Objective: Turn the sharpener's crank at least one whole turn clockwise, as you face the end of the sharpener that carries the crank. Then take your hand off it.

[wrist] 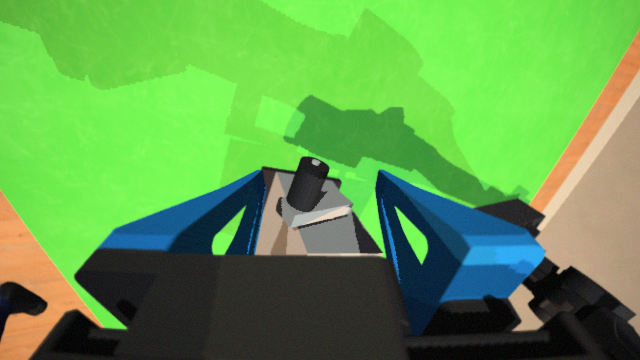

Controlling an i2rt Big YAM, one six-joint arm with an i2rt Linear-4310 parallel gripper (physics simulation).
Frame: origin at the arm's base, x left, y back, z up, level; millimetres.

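Seen in the pictures: gripper, fingertip midpoint: (320, 179).
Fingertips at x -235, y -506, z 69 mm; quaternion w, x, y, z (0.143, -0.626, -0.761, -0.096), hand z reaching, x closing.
A point is followed by its place in that frame.
The sharpener (331, 239) @[x -161, y -473, z 46 mm] shows between my fingers, a grey and beige body with dark edges; its lower part is hidden behind my gripper's dark housing. Its crank has a black cylindrical knob (307, 185) @[x -213, y -501, z 41 mm] with a small light spot on its end, standing up from a light grey crank arm (322, 216). My gripper (320, 179) @[x -235, y -506, z 69 mm] is open, with one blue finger to the left of the knob and the other to the right. The knob is nearer the left finger, and a gap shows on each side of it. I cannot tell how far the fingertips are above the sharpener.
A bright green mat (125, 150) @[x -187, y -641, z -66 mm] lies on a wooden table (25, 245), with shadows of the arm across it. The table's right edge runs diagonally beside a beige floor. Dark mechanical parts (575, 295) show at the lower right, and a dark rounded object (22, 299) at the lower left.
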